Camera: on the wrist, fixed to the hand. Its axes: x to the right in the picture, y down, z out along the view.
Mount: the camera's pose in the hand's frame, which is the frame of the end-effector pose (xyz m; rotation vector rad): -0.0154 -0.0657 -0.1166 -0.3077 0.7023 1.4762
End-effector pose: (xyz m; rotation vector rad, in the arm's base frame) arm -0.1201 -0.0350 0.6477 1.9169 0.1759 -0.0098
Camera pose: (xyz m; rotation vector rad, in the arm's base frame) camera -0.1529 0.0942 0.6282 1.2777 -0.7493 1.5575
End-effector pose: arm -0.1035 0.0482 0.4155 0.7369 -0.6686 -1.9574
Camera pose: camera -0.0500 0.0722 0.2942 0.4243 -0.2600 -0.3651
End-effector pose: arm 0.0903 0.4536 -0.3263 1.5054 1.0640 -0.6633
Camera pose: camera 0.0084 0.5602 -0.3174 1.7774 0.2355 1.0538
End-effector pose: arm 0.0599 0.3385 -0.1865 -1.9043 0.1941 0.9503
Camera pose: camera 0.1442 0.2741 -0.1035 1.9982 -2.0028 -1.0438
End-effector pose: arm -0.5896 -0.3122 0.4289 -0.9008 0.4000 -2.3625
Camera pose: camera -0.6864 -0.2426 0.3663 0.2419 1.1949 -1.1048
